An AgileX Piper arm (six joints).
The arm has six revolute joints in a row. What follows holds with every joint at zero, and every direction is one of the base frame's. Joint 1 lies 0.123 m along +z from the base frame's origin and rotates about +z. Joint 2 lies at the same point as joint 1 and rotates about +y. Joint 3 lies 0.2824 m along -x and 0.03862 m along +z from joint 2 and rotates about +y. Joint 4 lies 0.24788 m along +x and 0.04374 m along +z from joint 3 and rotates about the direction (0.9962, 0, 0.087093). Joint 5 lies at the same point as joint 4 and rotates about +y. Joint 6 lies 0.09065 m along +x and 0.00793 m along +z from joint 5 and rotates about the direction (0.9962, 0, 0.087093). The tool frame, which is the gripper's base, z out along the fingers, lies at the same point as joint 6; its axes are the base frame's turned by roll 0, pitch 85.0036 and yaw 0 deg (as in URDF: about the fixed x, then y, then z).
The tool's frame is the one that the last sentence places.
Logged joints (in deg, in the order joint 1, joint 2, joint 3, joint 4, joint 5, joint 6), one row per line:
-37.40, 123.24, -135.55, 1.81, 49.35, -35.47
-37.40, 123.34, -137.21, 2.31, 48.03, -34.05
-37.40, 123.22, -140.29, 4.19, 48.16, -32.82
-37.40, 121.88, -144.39, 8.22, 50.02, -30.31
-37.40, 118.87, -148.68, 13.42, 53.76, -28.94
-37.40, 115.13, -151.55, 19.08, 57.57, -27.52
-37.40, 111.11, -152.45, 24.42, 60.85, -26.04
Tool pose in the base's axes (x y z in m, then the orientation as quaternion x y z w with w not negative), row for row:
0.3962, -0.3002, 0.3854, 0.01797, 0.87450, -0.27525, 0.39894
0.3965, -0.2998, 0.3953, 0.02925, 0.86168, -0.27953, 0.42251
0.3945, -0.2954, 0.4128, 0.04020, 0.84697, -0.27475, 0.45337
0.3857, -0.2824, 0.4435, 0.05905, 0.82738, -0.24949, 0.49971
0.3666, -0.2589, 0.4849, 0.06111, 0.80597, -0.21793, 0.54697
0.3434, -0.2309, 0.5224, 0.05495, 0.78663, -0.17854, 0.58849
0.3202, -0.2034, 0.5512, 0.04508, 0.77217, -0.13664, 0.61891
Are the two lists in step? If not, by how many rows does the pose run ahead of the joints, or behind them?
They are in step.
